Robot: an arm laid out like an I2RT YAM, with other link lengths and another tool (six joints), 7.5 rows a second.
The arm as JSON. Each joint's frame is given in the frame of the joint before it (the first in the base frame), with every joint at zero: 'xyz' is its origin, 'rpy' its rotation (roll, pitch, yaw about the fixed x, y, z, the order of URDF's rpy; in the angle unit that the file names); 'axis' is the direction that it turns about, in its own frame. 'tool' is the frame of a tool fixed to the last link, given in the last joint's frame.
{
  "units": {
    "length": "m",
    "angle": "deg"
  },
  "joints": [
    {
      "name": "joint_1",
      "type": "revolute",
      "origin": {
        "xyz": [
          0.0,
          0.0,
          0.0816
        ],
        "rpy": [
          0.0,
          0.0,
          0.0
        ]
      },
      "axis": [
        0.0,
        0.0,
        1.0
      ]
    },
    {
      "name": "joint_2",
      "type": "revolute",
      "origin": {
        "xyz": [
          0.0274,
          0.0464,
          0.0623
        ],
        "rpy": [
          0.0,
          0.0,
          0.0
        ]
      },
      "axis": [
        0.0,
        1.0,
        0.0
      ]
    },
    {
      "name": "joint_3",
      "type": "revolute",
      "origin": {
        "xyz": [
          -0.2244,
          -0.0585,
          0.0
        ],
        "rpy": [
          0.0,
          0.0,
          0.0
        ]
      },
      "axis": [
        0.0,
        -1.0,
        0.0
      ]
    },
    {
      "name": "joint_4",
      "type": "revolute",
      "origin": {
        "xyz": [
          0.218,
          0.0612,
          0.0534
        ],
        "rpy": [
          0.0,
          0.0,
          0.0
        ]
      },
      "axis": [
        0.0,
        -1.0,
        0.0
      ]
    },
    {
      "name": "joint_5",
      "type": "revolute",
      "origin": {
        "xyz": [
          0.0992,
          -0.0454,
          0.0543
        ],
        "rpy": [
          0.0,
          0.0,
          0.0
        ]
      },
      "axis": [
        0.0,
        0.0,
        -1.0
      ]
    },
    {
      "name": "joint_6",
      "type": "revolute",
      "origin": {
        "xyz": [
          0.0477,
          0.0,
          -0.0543
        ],
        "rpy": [
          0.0,
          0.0,
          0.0
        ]
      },
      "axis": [
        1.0,
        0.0,
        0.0
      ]
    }
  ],
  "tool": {
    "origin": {
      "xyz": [
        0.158,
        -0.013,
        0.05
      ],
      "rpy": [
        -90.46,
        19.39,
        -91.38
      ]
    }
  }
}
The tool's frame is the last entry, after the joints.
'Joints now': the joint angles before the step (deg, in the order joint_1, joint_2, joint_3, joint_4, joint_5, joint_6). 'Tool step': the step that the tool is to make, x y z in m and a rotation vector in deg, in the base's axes. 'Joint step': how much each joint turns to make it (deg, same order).
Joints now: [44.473 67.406 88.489 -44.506 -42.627 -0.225]
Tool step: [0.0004 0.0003 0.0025 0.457 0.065 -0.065]
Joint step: [0.004 -0.049 -0.063 0.627 -0.083 0.501]
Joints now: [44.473 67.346 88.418 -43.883 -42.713 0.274]
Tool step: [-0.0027 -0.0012 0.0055 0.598 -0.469 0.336]
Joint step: [0.009 -0.281 0.455 -0.014 -0.340 -0.047]
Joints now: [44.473 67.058 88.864 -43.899 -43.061 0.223]
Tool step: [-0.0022 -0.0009 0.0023 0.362 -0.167 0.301]
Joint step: [-0.001 -0.351 -0.097 0.136 -0.333 0.025]
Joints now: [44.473 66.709 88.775 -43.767 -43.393 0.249]
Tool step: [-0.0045 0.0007 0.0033 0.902 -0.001 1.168]
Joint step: [0.049 -0.337 -0.591 1.073 -1.276 0.268]
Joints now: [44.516 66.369 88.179 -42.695 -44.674 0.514]
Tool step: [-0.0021 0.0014 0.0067 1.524 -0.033 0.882]
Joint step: [-0.038 -0.189 -0.667 2.263 -1.228 0.974]
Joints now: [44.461 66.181 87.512 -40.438 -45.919 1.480]
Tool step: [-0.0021 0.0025 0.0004 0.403 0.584 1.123]
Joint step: [0.024 0.436 -0.155 0.775 -1.266 0.437]
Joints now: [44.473 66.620 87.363 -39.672 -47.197 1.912]
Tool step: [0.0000 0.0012 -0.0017 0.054 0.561 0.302]
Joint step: [0.002 0.094 -0.483 0.553 -0.424 0.459]
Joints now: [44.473 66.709 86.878 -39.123 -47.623 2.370]
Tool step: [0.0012 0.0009 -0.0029 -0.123 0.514 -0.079]
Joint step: [0.002 -0.001 -0.642 0.500 -0.012 0.421]
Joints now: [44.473 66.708 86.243 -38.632 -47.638 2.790]
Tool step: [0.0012 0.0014 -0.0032 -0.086 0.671 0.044]
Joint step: [0.005 0.091 -0.717 0.679 -0.171 0.555]
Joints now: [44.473 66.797 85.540 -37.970 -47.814 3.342]
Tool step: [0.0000 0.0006 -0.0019 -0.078 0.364 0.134]
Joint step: [0.013 0.010 -0.382 0.242 -0.181 0.221]
